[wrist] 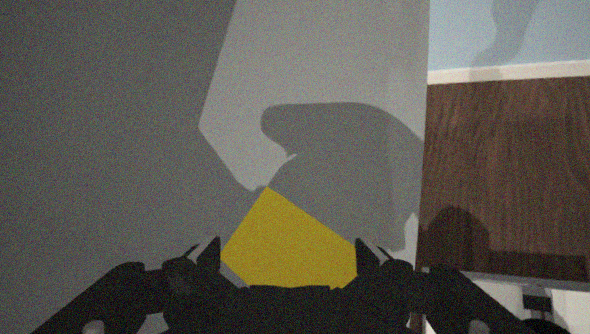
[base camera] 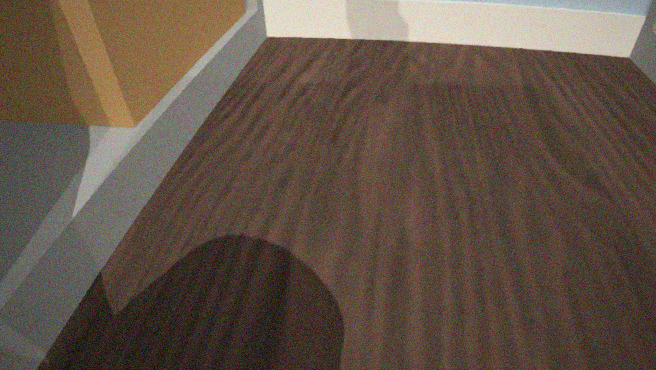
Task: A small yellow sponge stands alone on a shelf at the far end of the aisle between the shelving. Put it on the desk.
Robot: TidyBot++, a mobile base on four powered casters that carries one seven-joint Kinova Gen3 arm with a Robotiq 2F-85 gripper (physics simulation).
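Places are measured from the arm's base along level axes (x ahead, y left, z up), in metres.
Pixels of known places: gripper, fingertip midpoint: (wrist: 288,252).
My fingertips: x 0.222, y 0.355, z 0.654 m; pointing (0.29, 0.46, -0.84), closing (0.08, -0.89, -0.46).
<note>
Behind a point stands the place of what it marks.
The yellow sponge (wrist: 290,240) {x 0.229, y 0.359, z 0.645 m} lies on the grey shelf (wrist: 320,60) {x 0.417, y 0.367, z 0.594 m} in the wrist view, at the lower middle, turned at an angle to the gripper. My gripper (wrist: 288,252) {x 0.222, y 0.355, z 0.655 m} is open, with one black fingertip at the left side of the sponge and one at its right side in the picture. The sponge's lower part is hidden behind the gripper's body. Whether the fingertips are level with the sponge or above it is hard to tell. The sponge and the desk do not show in the base camera view.
In the base camera view, a grey shelf unit (base camera: 197,120) {x 0.619, y 0.241, z -0.383 m} with an orange-brown box (base camera: 170,55) {x 0.629, y 0.260, z -0.277 m} runs along the left. Dark wooden floor (base camera: 425,175) {x 0.510, y -0.101, z -0.397 m} (wrist: 500,150) {x 0.638, y -0.075, z -0.396 m} leads to a blue wall with a white baseboard (base camera: 450,25) {x 0.964, y -0.209, z -0.356 m} (wrist: 540,69) {x 0.961, y -0.240, z -0.334 m}. Another grey edge shows at the far right.
</note>
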